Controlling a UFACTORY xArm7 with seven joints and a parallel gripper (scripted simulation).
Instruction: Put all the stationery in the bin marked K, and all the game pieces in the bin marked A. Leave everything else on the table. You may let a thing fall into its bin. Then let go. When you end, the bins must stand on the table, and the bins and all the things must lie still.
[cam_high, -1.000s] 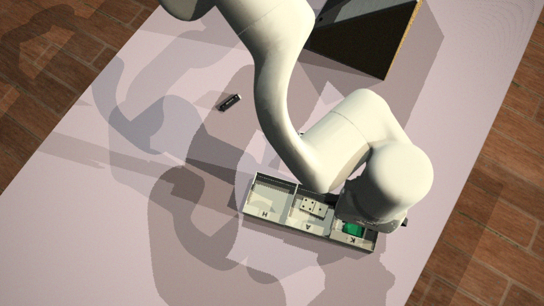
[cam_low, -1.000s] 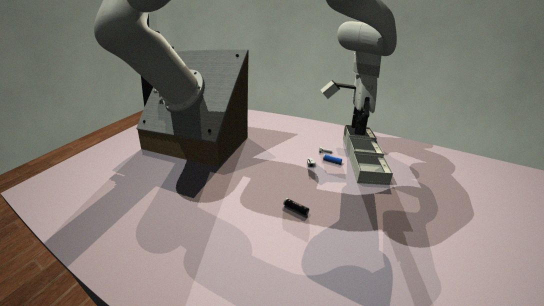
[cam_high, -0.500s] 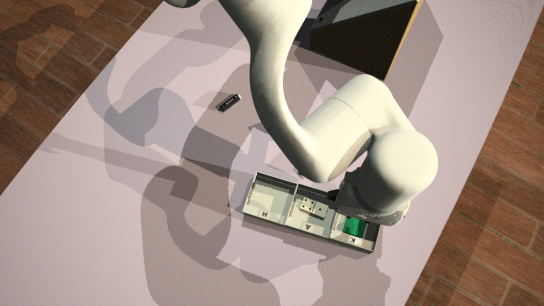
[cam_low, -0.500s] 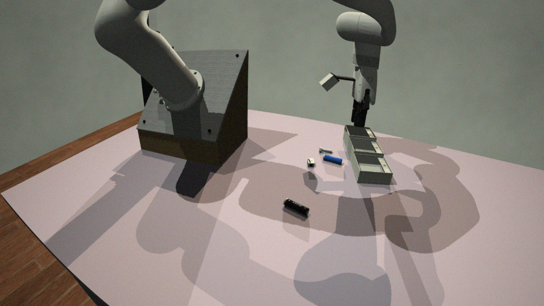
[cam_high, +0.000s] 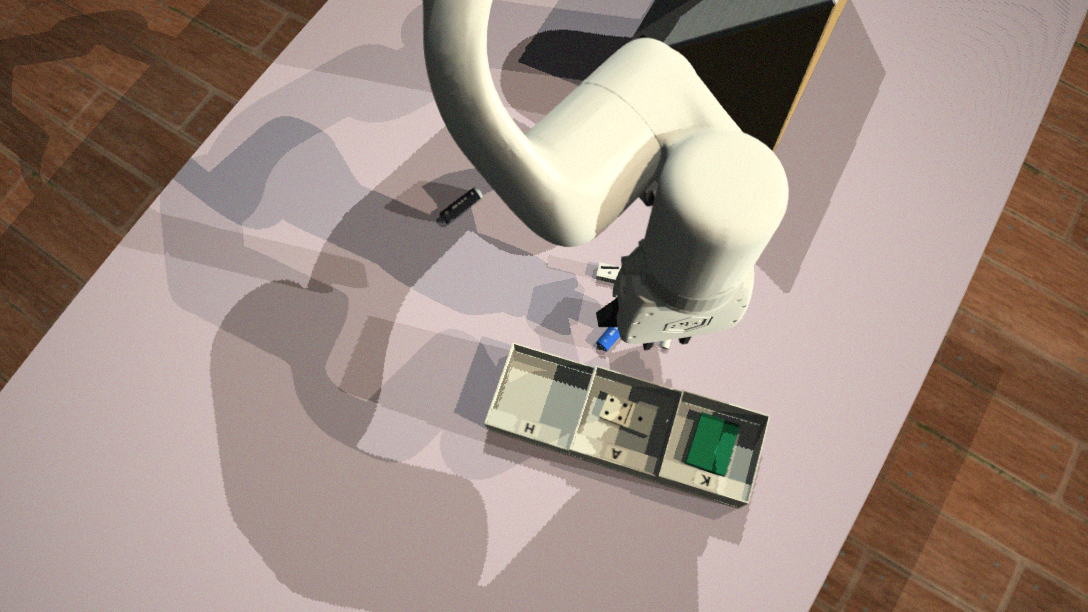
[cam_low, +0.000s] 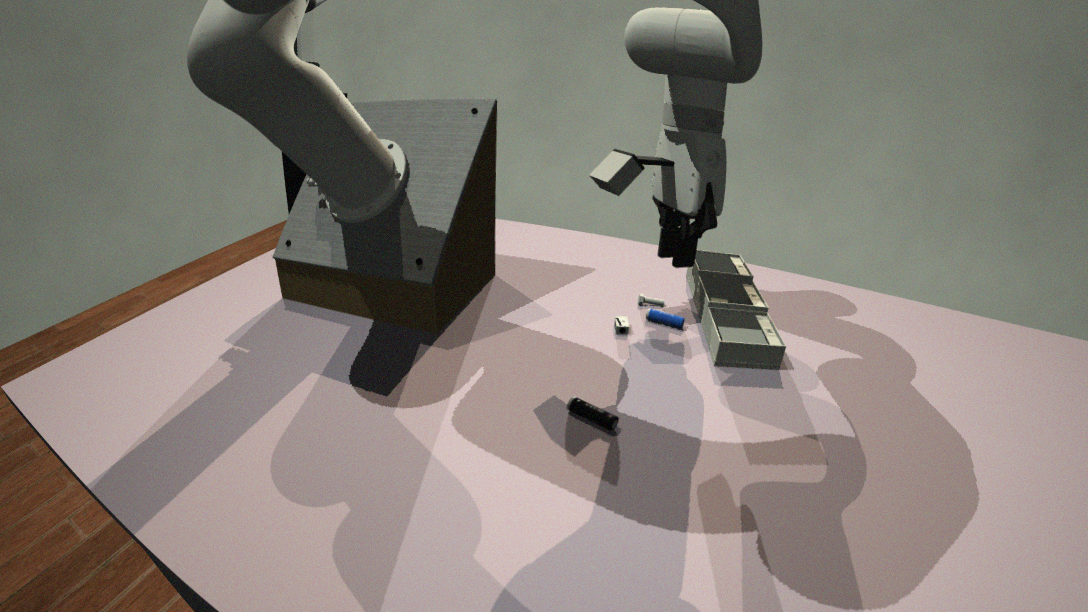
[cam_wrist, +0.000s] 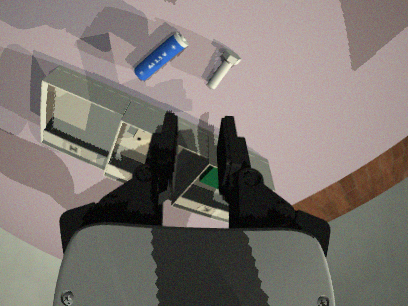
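The white pencil sharpener is 80 mm to the right of my hand, 80 mm below it and 60 mm behind it. From my hand the other things lie so: domino (80 mm below, 70 mm ahead); blue battery (80 mm below, 50 mm to the right); bolt (80 mm below, 30 mm behind).
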